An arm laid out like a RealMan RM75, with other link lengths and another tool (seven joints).
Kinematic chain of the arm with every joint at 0, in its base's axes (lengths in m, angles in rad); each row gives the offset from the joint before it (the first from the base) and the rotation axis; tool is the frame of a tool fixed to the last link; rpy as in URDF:
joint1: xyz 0 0 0.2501 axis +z
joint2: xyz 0 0 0 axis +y
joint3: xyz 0 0 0.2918 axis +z
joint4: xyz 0 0 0 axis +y
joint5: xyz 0 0 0.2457 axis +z
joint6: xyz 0 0 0 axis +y
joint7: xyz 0 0 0.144 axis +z
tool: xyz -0.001 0.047 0.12 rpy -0.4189 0 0.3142
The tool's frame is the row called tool.
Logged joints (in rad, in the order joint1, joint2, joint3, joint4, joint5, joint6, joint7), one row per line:
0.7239, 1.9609, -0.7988, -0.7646, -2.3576, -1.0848, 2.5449
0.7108, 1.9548, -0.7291, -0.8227, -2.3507, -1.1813, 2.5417
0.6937, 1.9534, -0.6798, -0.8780, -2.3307, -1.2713, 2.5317
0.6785, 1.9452, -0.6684, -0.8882, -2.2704, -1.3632, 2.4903
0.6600, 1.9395, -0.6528, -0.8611, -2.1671, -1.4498, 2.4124
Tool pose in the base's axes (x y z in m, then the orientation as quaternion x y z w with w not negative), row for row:
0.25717, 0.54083, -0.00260, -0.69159, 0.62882, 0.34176, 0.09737
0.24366, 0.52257, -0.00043, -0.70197, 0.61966, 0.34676, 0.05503
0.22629, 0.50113, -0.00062, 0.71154, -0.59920, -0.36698, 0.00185
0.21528, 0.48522, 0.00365, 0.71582, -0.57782, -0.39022, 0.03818
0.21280, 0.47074, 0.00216, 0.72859, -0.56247, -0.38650, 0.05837
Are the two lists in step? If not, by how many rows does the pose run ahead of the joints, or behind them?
The pose runs 2 rows ahead of the joints: the pose in row i belongs to the joints in row i + 2.
